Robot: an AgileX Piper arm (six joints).
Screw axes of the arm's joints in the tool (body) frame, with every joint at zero. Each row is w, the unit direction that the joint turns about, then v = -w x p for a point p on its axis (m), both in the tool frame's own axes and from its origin. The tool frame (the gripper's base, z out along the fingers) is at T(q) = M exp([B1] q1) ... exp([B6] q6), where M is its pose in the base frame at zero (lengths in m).
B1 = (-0.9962, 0, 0.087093, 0, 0.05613, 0)
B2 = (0, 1, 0, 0.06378, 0, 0.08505)
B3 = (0, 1, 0, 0.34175, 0, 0.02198)
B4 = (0, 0, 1, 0, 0, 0)
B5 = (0, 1, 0, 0.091, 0, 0)
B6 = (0, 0, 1, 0, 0, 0)
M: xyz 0.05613 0 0.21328 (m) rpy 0 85.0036 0 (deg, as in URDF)
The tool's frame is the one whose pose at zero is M.
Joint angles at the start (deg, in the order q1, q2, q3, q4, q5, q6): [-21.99 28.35 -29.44 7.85 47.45 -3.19]
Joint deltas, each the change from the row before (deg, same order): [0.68 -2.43 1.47 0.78 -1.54 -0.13]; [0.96 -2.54 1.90 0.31 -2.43 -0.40]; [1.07 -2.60 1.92 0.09 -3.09 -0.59]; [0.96 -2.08 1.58 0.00 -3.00 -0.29]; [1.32 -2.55 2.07 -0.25 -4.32 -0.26]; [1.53 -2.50 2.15 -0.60 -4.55 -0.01]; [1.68 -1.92 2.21 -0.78 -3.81 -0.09]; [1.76 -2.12 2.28 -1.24 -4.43 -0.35]
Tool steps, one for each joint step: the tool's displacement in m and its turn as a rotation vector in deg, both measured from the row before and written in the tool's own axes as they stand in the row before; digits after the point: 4 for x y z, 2 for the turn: [0.0056 0.0016 -0.0021 -1.04 -2.46 -0.13]; [0.0061 0.0010 -0.0010 -0.86 -2.98 -0.82]; [0.0051 0.0007 -0.0012 -0.76 -3.66 -1.18]; [0.0034 0.0005 -0.0010 -0.62 -3.40 -0.82]; [0.0037 0.0004 -0.0011 -0.71 -4.67 -1.08]; [0.0037 0.0003 -0.0011 -0.75 -4.75 -1.10]; [0.0052 0.0003 0.0002 -0.92 -3.39 -1.26]; [0.0045 0.0003 -0.0006 -0.84 -4.16 -1.88]
